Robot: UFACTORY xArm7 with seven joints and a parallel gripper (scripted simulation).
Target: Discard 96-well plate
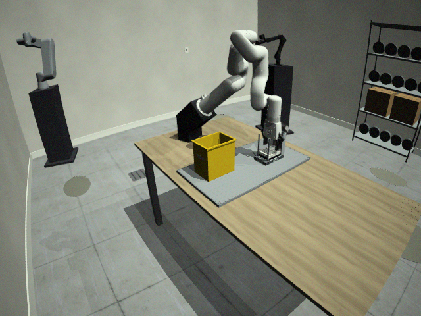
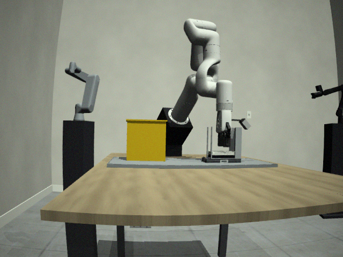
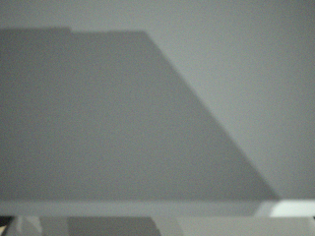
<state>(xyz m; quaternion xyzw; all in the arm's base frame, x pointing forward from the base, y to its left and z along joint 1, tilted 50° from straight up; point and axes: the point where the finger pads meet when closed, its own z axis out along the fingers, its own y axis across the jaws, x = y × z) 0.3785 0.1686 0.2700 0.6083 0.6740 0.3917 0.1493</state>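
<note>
The white 96-well plate lies 4 cm below my hand. From my hand the other things lie so: yellow plastics bin W1: 2 cm ahead, 35 cm to the right, 1 cm above; dark plate: 5 cm below.
</note>
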